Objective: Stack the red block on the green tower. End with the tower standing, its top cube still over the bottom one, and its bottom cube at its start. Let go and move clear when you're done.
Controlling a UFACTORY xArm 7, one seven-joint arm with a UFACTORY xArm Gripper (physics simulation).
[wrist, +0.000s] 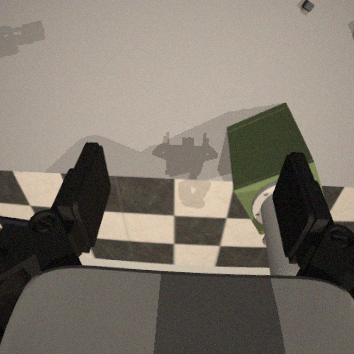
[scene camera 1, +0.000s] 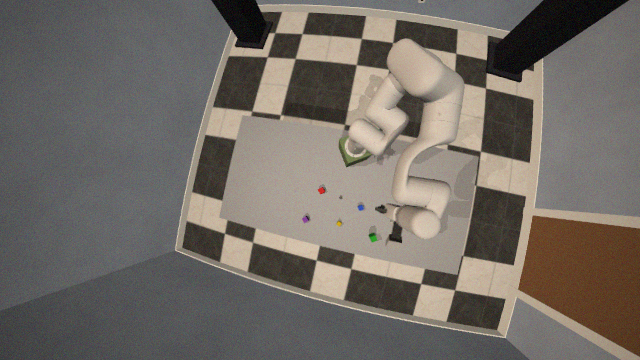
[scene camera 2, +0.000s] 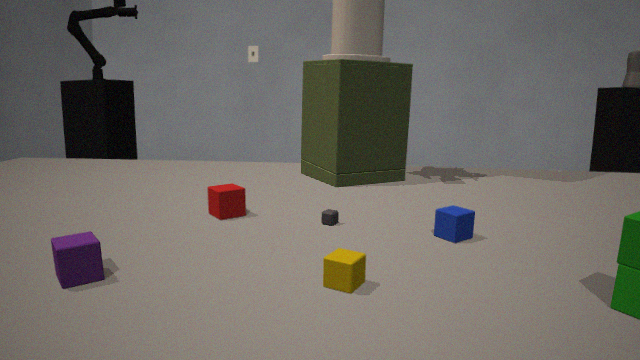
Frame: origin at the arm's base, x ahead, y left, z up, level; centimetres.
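Seen in the pictures: gripper, fingertip midpoint: [wrist: 192, 168]; arm's base at its link origin: [scene camera 1: 355, 146] [scene camera 2: 356, 62].
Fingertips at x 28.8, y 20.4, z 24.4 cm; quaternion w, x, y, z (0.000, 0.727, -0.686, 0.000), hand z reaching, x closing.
Pixels of each thing's top centre, then the offset from my fingertips to it.
- red block at its top centre: [scene camera 2: 226, 187] [scene camera 1: 321, 190] dx +0.9, dy -34.7, dz -42.6 cm
- green tower at its top centre: [scene camera 1: 373, 238] dx +21.3, dy +6.0, dz -38.9 cm
- blue cube at its top centre: [scene camera 2: 455, 210] [scene camera 1: 360, 207] dx +4.9, dy -6.4, dz -43.1 cm
- yellow cube at its top centre: [scene camera 2: 345, 255] [scene camera 1: 339, 223] dx +19.1, dy -17.4, dz -43.7 cm
- purple cube at its top centre: [scene camera 2: 74, 239] [scene camera 1: 305, 219] dx +22.9, dy -40.1, dz -42.8 cm
- small dark cube at its top centre: [scene camera 2: 330, 210] [wrist: 308, 6] [scene camera 1: 340, 197] dx +2.2, dy -20.9, dz -44.7 cm
The red block [scene camera 1: 321, 190] [scene camera 2: 226, 202] lies flat on the grey surface, left of the small dark cube. The green tower [scene camera 1: 373, 237] [scene camera 2: 631, 245] stands with one green cube on another; the right edge of scene camera 2 cuts it off. My gripper [scene camera 1: 388, 224] [wrist: 192, 168] is open with nothing between its fingers. In scene camera 1 it is just right of the green tower and well away from the red block. It is raised above the surface. Neither the red block nor the green tower shows in the wrist view.
A blue cube [scene camera 1: 361, 207] [scene camera 2: 454, 224], a yellow cube [scene camera 1: 339, 223] [scene camera 2: 344, 270], a purple cube [scene camera 1: 305, 219] [scene camera 2: 78, 260] and a small dark cube [scene camera 1: 341, 197] [scene camera 2: 330, 217] [wrist: 307, 6] lie about. The green pedestal [scene camera 1: 345, 154] [scene camera 2: 350, 120] [wrist: 270, 145] stands behind them.
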